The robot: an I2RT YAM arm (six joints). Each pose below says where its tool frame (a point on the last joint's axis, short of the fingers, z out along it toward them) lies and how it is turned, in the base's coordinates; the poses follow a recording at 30 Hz.
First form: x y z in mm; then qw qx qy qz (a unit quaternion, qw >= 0).
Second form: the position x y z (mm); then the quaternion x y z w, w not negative. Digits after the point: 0 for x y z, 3 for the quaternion.
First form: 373 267 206 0.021 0.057 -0.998 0.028
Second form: 373 267 206 0.057 -0.998 0.028 0.021
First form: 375 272 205 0.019 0.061 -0.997 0.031
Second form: 375 272 205 0.061 -0.997 0.031 0.019
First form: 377 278 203 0.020 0.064 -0.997 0.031
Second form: 377 278 203 0.064 -0.997 0.031 0.020
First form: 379 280 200 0.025 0.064 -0.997 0.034
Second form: 379 280 200 0.064 -0.997 0.034 0.025
